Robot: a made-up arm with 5 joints.
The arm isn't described. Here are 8 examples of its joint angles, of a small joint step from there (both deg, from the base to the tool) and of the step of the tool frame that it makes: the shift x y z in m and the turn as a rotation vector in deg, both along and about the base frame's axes.
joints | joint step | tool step
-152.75 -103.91 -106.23 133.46 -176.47 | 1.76 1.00 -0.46 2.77 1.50 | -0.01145 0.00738 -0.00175 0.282 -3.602 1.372
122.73 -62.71 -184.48 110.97 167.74 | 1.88 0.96 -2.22 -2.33 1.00 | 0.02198 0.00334 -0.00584 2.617 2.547 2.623
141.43 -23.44 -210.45 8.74 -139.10 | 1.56 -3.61 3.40 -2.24 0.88 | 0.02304 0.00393 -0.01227 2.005 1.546 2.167
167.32 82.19 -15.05 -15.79 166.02 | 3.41 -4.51 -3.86 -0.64 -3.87 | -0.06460 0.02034 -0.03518 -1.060 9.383 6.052
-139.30 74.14 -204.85 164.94 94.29 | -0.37 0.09 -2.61 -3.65 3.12 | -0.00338 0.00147 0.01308 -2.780 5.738 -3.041
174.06 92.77 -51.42 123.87 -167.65 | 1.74 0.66 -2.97 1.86 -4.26 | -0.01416 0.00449 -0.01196 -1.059 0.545 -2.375
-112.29 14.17 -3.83 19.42 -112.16 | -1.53 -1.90 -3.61 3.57 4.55 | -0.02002 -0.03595 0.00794 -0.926 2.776 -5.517
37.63 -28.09 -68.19 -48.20 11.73 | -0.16 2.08 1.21 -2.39 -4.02 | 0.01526 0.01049 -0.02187 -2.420 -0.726 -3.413
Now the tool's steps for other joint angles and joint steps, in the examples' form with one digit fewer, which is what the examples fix.
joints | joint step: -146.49 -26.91 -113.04 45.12 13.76 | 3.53 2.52 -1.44 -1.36 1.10
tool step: -0.0044 -0.0232 -0.0006 -1.06 -0.40 3.63
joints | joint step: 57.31 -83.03 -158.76 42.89 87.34 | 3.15 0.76 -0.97 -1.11 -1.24
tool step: 0.0366 -0.0238 -0.0018 1.34 -0.33 1.98
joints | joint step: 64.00 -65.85 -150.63 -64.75 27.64 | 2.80 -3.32 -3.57 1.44 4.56
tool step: 0.0175 -0.0384 -0.0637 3.11 -6.29 1.70
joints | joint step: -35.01 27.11 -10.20 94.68 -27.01 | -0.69 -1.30 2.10 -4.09 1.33
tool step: -0.0058 0.0048 -0.0052 -2.92 -1.96 -0.24
